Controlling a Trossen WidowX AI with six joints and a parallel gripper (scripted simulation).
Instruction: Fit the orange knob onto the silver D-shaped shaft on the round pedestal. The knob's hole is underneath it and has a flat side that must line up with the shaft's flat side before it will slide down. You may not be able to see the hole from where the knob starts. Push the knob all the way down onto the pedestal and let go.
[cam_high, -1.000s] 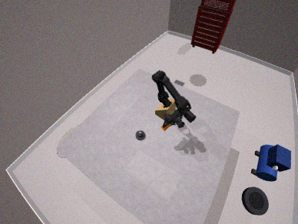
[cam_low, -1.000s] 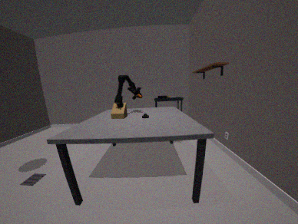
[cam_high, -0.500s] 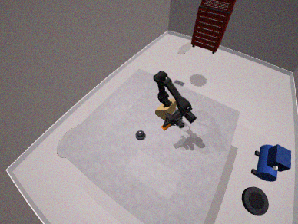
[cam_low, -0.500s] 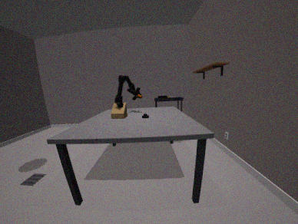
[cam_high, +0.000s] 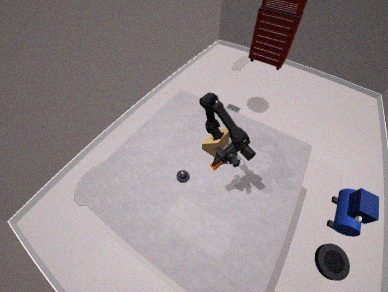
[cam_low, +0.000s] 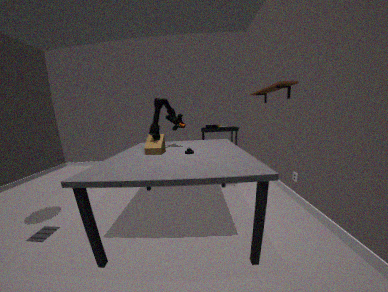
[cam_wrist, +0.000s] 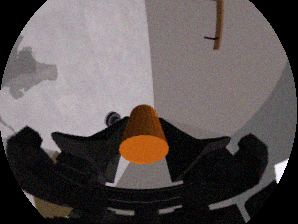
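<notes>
My gripper tip is 30 mm past the orange knob, 10 mm to the right of it and 20 mm below it. Round my gripper tip: dark round pedestal (30 mm ahead, 190 mm to the right, 220 mm below).
</notes>
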